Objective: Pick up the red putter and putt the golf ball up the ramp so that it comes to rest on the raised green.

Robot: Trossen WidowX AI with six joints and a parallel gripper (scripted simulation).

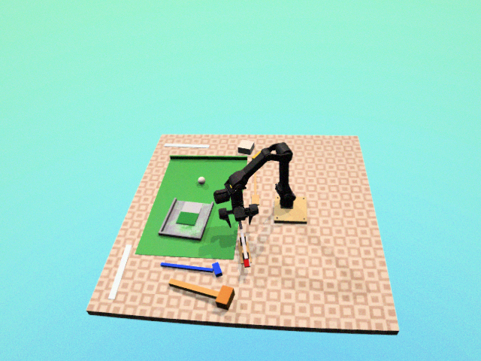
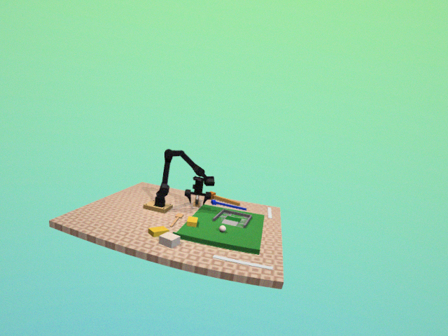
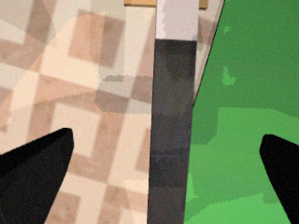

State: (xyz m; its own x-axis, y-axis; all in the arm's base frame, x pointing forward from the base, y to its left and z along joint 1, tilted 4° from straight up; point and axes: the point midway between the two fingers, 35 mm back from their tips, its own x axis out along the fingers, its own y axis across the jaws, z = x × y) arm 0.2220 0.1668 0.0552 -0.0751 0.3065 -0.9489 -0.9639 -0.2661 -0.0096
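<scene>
Now: the red putter 4 cm behind my gripper tip, 11 cm to the left of it and 1 cm above it. Round my gripper tip: blue mallet: 19 cm ahead, 24 cm to the left, 3 cm below; beige block: 5 cm ahead, 65 cm to the right, 2 cm below; white golf ball: 26 cm ahead, 33 cm to the right, 2 cm below.
</scene>
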